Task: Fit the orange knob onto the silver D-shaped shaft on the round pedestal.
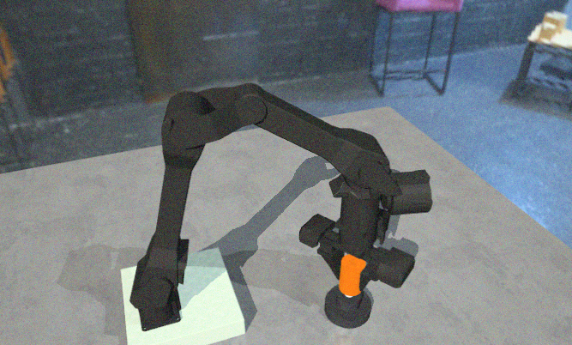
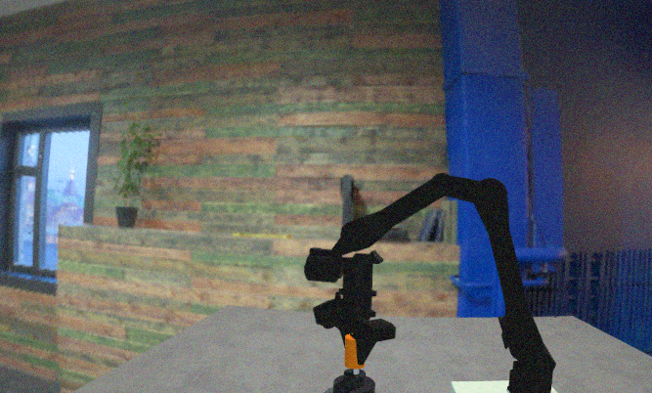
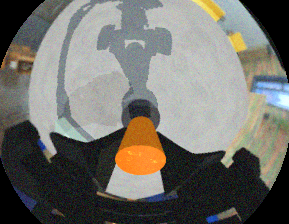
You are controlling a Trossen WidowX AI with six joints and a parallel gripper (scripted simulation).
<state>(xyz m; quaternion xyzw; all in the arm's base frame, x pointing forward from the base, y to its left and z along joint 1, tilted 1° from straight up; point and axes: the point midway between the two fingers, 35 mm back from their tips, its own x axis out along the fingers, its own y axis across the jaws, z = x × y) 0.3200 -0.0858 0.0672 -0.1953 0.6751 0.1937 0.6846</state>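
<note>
Right now the round black pedestal is 4 cm below my gripper tip. Also, from my gripper tip: orange knob (3 cm above).
</note>
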